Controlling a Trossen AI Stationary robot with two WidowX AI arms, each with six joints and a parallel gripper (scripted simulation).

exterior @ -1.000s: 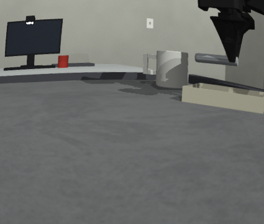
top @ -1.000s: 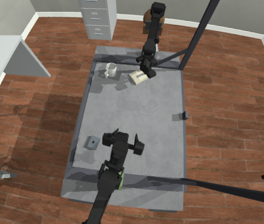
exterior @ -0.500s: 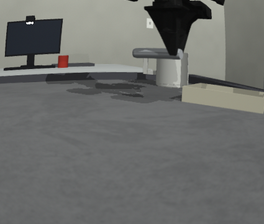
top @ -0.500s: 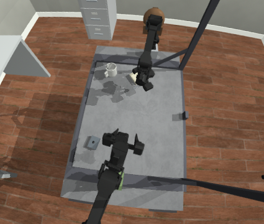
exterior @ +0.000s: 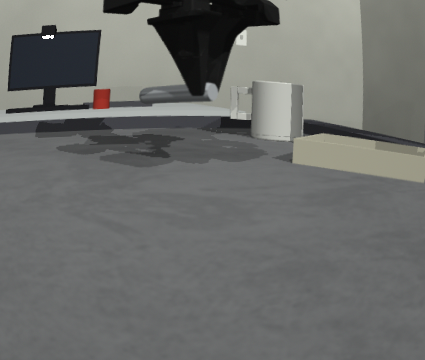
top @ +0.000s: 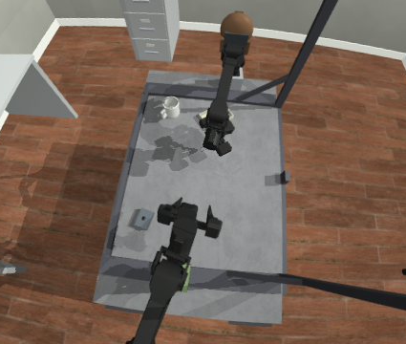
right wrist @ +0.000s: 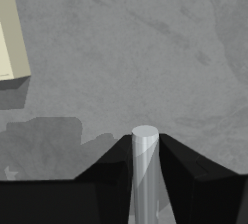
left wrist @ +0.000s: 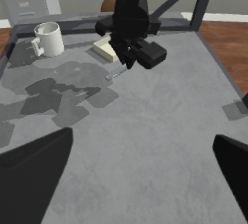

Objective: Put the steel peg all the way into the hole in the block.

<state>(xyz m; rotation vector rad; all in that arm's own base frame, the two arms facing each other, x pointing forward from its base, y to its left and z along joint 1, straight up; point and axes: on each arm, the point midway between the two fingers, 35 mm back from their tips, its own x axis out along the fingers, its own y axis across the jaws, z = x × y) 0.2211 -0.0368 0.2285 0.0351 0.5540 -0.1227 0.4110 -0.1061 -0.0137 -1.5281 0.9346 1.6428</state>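
Right now my left hand is 340 mm to the left of the steel peg, 230 mm above it and 30 mm short of it. Also, from my left hand: shallow tray 550 mm to the right, 290 mm below, 40 mm ahead.
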